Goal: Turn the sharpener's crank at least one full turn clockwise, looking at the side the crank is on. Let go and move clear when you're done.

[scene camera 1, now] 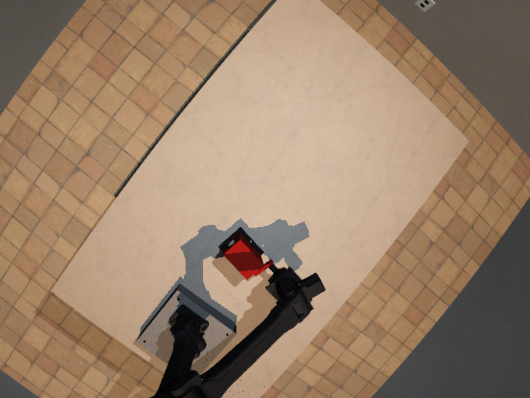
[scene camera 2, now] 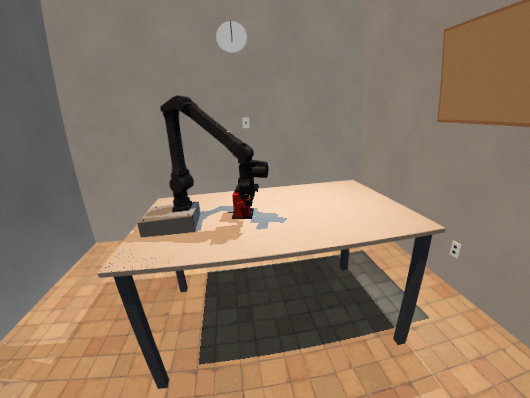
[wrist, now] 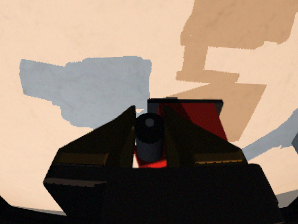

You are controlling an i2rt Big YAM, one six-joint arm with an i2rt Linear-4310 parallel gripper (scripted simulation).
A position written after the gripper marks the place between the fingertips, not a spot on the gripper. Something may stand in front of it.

Note:
In view: the gripper (wrist: 149, 112) and a red pencil sharpener (scene camera 1: 242, 252).

